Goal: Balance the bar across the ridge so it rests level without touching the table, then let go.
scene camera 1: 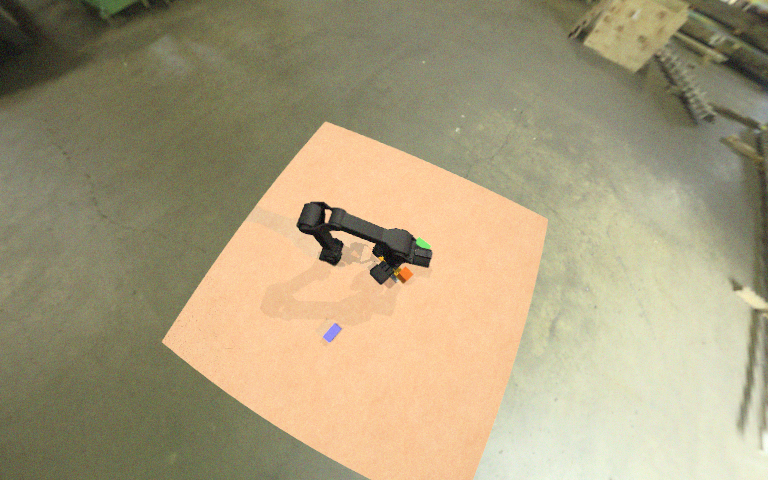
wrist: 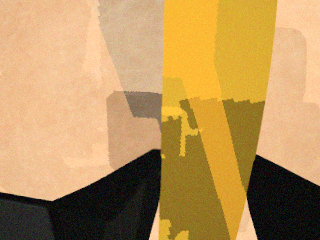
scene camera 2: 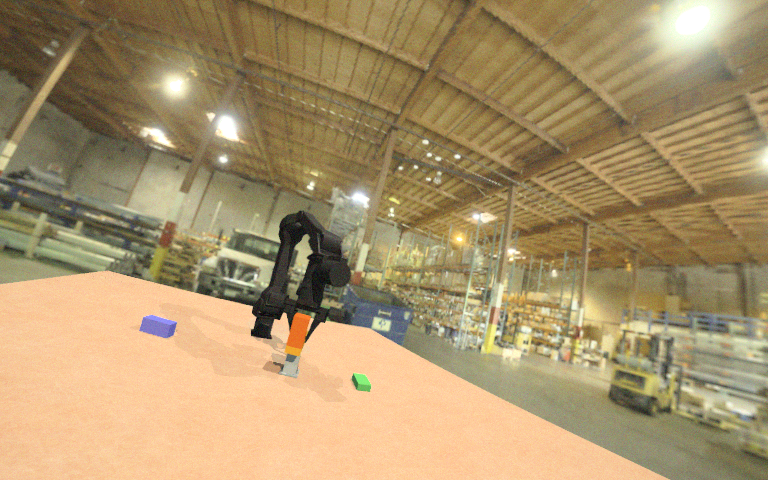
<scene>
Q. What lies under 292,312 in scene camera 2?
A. My gripper.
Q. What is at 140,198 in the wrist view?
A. My gripper.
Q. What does my gripper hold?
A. A yellow bar.
</scene>
